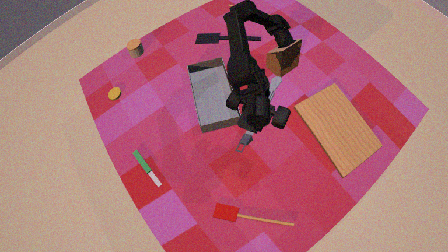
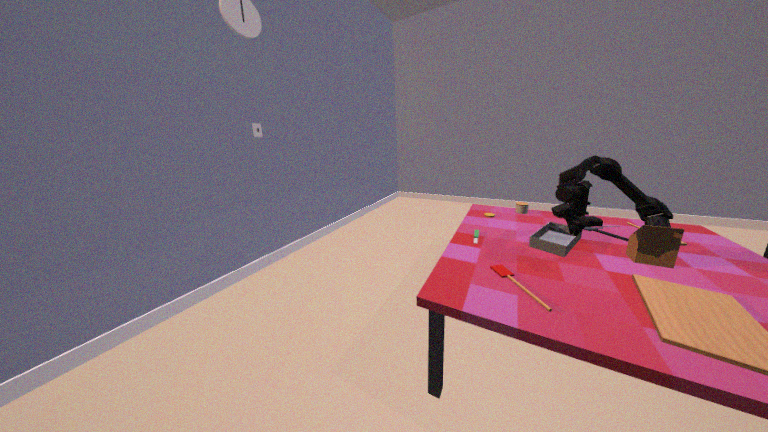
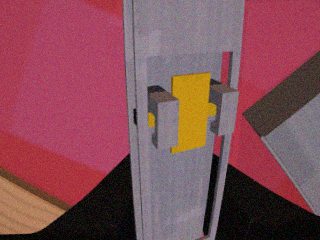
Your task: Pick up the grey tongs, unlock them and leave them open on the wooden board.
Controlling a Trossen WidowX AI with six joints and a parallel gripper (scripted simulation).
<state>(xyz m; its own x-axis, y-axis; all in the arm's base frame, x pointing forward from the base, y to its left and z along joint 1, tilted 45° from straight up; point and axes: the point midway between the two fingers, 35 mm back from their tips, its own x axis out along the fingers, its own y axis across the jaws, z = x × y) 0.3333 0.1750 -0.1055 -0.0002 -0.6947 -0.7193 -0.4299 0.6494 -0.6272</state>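
My gripper tip is now 40 mm below the yellow lock piece, 30 mm short of it and 10 mm to the right of it. Also, from my gripper tip: wooden board 300 mm behind, 180 mm to the left, 140 mm below; red spatula 210 mm ahead, 200 mm to the left, 150 mm below; grey roasting tin 270 mm to the right, 120 mm below, 10 mm ahead.
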